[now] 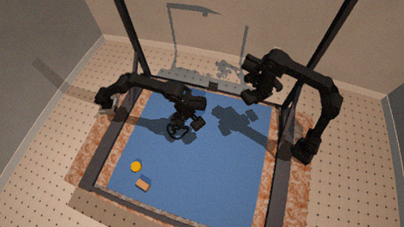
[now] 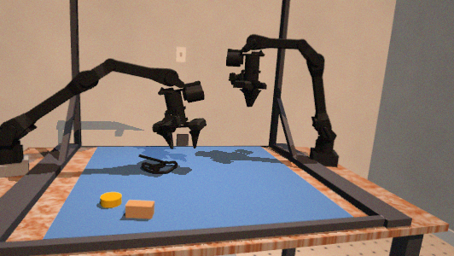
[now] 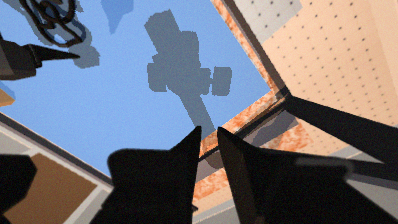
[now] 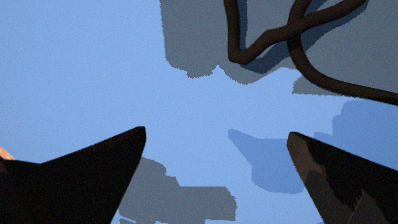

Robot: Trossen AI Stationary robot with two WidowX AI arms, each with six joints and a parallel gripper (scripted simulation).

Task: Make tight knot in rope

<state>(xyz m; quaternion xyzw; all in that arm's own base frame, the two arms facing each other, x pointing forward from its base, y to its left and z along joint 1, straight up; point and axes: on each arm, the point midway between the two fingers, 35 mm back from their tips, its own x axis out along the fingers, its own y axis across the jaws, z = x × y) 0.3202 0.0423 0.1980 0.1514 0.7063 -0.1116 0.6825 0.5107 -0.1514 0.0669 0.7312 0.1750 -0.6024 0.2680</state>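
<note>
The blue mat is 100 mm ahead of my right hand, 40 mm to the left of it and 100 mm below it. Round my right hand: yellow disc: 280 mm ahead, 210 mm to the right, 80 mm below; orange block: 350 mm ahead, 140 mm to the right, 80 mm below.
</note>
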